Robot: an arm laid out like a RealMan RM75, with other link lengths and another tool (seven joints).
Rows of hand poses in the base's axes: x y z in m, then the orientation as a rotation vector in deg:
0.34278 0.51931 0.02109 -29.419 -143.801 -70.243
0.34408 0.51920 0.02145 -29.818 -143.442 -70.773
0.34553 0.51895 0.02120 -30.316 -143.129 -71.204
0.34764 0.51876 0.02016 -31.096 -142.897 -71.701
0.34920 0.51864 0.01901 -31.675 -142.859 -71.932
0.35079 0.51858 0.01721 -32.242 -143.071 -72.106
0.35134 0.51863 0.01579 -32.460 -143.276 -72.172
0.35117 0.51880 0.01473 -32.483 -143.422 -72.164
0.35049 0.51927 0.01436 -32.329 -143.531 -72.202
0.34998 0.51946 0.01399 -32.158 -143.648 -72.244
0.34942 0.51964 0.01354 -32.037 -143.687 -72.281
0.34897 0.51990 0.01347 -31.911 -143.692 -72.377
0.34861 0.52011 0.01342 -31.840 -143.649 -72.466
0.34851 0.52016 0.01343 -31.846 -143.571 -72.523
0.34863 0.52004 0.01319 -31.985 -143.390 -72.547
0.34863 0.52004 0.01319 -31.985 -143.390 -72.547
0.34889 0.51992 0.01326 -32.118 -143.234 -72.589
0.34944 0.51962 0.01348 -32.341 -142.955 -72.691
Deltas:
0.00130 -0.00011 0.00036 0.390 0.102 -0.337
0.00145 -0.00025 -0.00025 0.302 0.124 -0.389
0.00211 -0.00019 -0.00104 0.262 0.068 -0.617
0.00156 -0.00012 -0.00115 0.060 0.007 -0.449
0.00159 -0.00006 -0.00180 -0.083 -0.167 -0.478
0.00055 0.00005 -0.00142 -0.089 -0.162 -0.210
-0.00017 0.00017 -0.00106 -0.074 -0.108 -0.044
-0.00068 0.00047 -0.00037 -0.010 -0.127 0.071
-0.00051 0.00019 -0.00037 -0.009 -0.138 0.080
-0.00056 0.00018 -0.00045 0.017 -0.066 0.064
-0.00045 0.00026 -0.00007 0.064 -0.069 0.058
-0.00036 0.00021 -0.00005 0.075 -0.020 0.033
-0.00010 0.00005 0.00001 0.065 0.035 -0.003
0.00012 -0.00012 -0.00024 0.077 0.152 -0.062
0.00000 0.00000 0.00000 0.000 0.000 0.000
0.00026 -0.00012 0.00007 0.076 0.123 -0.068
0.00055 -0.00030 0.00022 0.152 0.204 -0.120

